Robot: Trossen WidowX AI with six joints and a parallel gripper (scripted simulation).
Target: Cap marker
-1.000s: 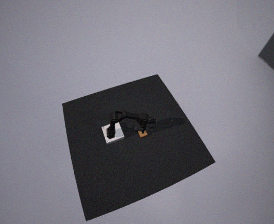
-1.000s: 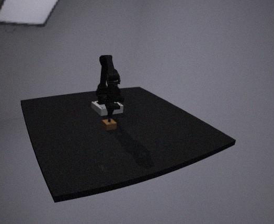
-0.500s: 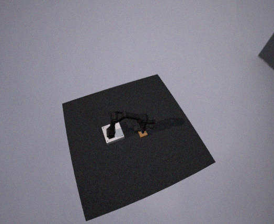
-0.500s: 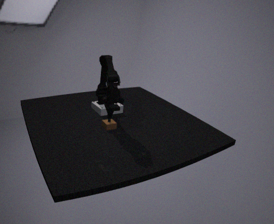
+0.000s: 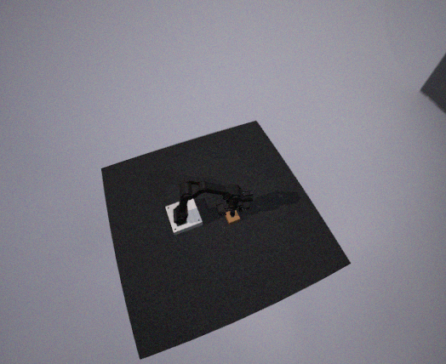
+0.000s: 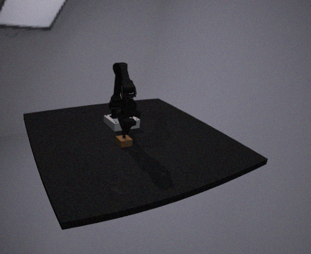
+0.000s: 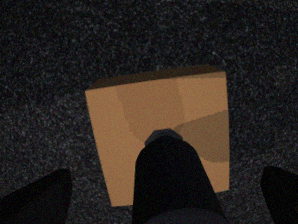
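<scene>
The marker cap lies 10 mm above my gripper tip. The rest, counted from my gripper tip: holder block 60 mm below.
</scene>
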